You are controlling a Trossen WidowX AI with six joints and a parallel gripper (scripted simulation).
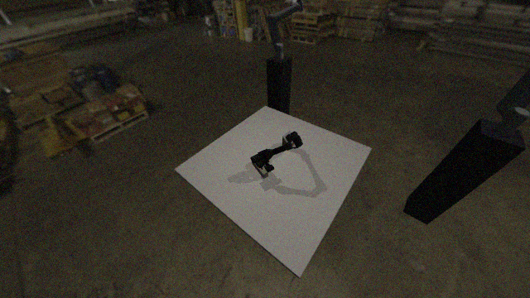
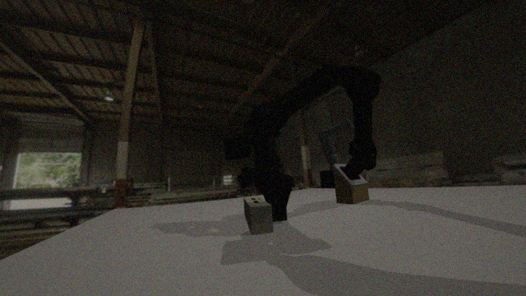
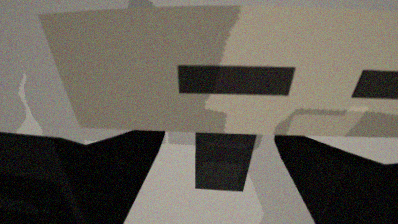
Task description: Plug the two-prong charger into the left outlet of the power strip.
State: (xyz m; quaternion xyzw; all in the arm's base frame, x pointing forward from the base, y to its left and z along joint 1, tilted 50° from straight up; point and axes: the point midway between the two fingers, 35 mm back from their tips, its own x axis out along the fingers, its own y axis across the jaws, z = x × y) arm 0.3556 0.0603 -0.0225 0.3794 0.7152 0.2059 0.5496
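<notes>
Now: gripper tip 20 mm short of the box-shaped charger and 10 mm below it.
</notes>
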